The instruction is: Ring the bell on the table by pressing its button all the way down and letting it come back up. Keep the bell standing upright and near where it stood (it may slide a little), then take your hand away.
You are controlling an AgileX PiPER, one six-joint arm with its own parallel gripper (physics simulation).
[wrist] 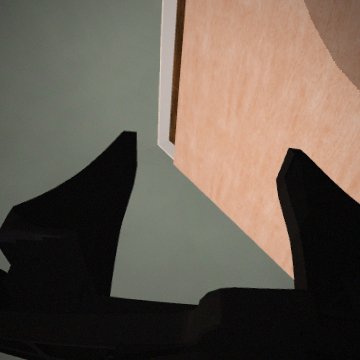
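The bell does not show in the wrist view. My gripper (pixel 210 156) is open, its two dark fingers wide apart with no thing between them. Its right finger overlaps the light wooden table top (pixel 240 115) in the view, and its left finger stands over the grey-green background. How high the gripper is above the table cannot be told.
The table's corner is near the middle of the view, with a slanting edge running down to the right. A pale rim (pixel 168 75) with a dark brown strip (pixel 177 75) runs along its left side. A shadow (pixel 340 35) lies on the table at the upper right.
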